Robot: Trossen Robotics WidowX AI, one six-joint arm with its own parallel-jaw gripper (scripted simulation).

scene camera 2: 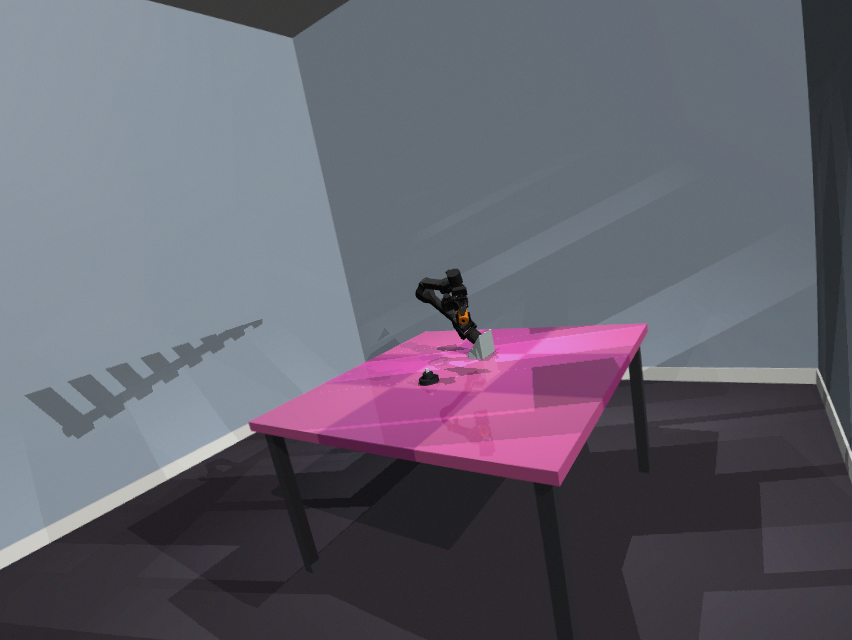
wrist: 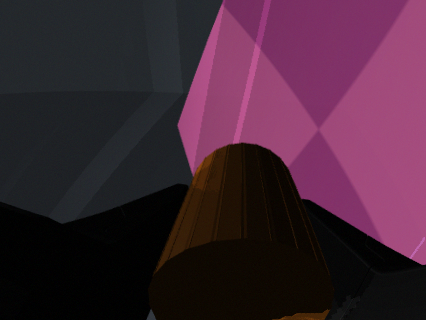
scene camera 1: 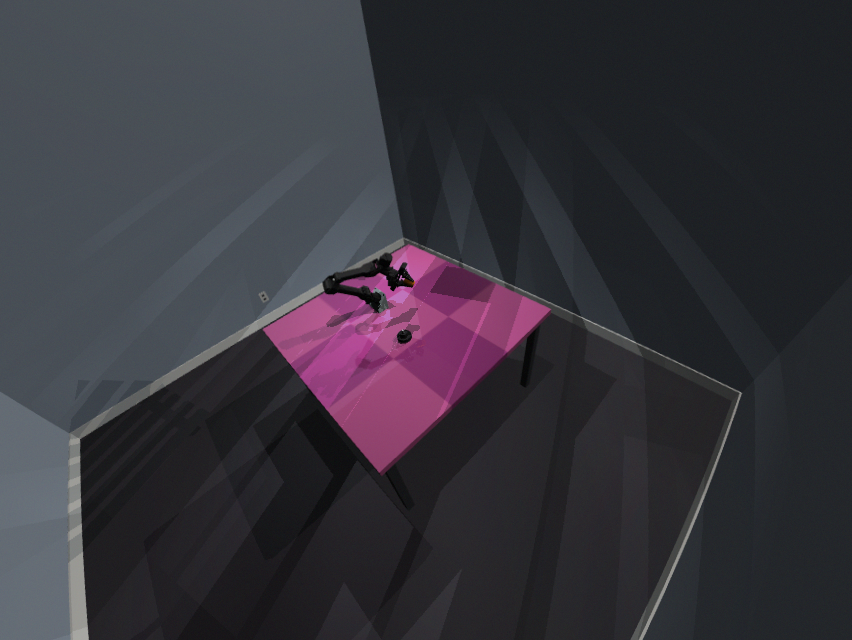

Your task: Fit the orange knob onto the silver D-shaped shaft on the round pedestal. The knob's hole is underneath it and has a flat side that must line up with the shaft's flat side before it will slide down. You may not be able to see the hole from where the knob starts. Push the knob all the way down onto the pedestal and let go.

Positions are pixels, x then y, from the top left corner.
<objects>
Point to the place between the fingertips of my gripper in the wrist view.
At 242,204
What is my gripper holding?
An orange knob.
</objects>
